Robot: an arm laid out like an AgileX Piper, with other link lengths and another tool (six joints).
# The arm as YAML. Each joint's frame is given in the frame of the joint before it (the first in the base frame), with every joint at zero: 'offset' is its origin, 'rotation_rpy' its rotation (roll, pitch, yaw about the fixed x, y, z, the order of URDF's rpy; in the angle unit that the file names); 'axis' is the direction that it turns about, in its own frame. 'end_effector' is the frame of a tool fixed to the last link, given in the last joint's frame.
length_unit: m
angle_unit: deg
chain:
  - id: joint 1
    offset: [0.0, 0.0, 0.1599]
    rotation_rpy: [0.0, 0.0, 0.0]
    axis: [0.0, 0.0, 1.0]
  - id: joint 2
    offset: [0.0, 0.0, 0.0]
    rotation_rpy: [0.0, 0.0, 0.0]
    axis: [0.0, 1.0, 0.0]
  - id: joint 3
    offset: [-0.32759, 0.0, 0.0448]
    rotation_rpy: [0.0, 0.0, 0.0]
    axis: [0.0, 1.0, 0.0]
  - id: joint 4
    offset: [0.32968, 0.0, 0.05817]
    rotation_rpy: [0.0, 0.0, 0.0]
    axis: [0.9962, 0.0, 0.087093]
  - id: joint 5
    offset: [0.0, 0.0, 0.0]
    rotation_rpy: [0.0, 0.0, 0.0]
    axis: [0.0, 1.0, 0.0]
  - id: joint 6
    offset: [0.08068, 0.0, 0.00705]
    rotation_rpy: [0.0, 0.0, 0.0]
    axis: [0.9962, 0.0, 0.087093]
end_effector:
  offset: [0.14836, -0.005, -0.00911]
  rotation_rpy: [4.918, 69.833, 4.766]
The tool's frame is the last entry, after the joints.
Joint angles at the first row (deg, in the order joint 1, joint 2, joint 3, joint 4, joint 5, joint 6):
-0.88, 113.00, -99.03, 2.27, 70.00, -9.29
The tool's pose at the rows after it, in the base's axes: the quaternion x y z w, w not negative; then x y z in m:
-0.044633 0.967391 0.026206 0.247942 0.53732 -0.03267 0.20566
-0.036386 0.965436 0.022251 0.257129 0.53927 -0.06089 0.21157
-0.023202 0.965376 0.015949 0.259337 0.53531 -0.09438 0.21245
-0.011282 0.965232 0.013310 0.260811 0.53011 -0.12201 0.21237
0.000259 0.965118 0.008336 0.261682 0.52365 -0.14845 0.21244
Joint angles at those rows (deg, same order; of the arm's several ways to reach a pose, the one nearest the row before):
-4.17, 113.43, -101.67, 4.15, 70.00, -12.34
-7.23, 113.48, -102.64, 4.62, 70.00, -14.48
-10.81, 113.48, -102.77, 4.86, 70.00, -16.50
-13.93, 113.50, -102.77, 5.41, 70.00, -18.34
-16.83, 113.50, -102.77, 5.62, 70.01, -19.89

